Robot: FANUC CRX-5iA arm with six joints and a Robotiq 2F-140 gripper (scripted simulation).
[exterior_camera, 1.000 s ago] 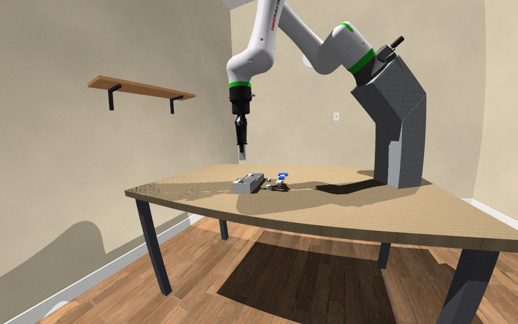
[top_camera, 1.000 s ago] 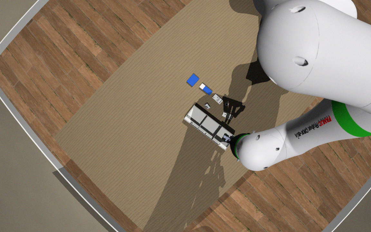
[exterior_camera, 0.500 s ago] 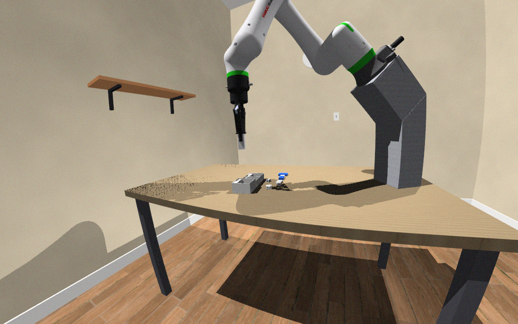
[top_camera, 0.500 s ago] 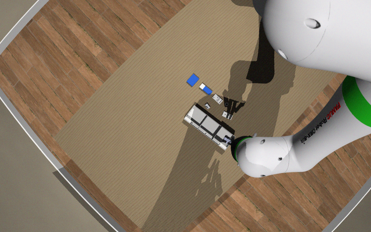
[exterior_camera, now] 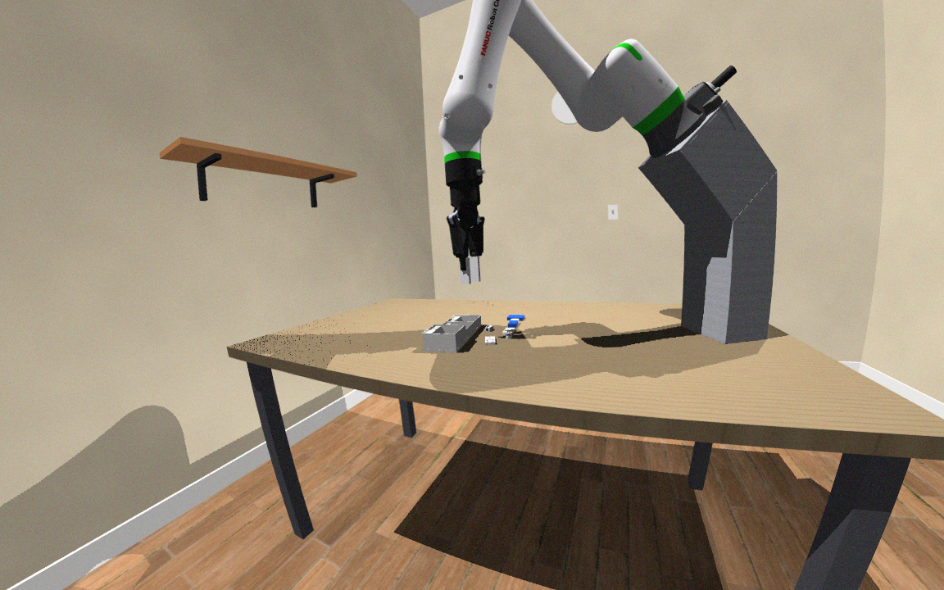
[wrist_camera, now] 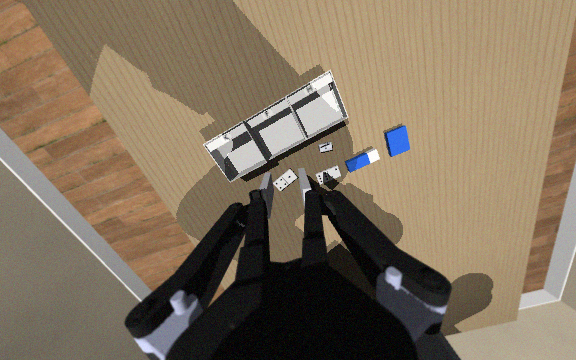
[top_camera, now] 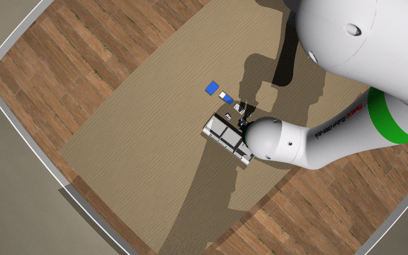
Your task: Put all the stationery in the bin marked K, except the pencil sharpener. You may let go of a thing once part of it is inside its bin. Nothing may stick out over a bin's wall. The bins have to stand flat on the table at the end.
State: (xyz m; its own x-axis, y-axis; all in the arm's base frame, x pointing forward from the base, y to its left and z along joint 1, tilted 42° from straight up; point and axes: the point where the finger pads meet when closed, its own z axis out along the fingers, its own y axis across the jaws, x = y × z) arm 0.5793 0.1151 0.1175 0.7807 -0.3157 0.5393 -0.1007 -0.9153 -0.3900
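The white eraser lies 50 mm behind my hand, 160 mm to the right of it and 180 mm below it. The rest, counted from my hand: grey bin (50 mm ahead, 160 mm below); silver pencil sharpener (80 mm to the right, 170 mm below); small dark ring (90 mm behind, 30 mm to the right, 180 mm below).
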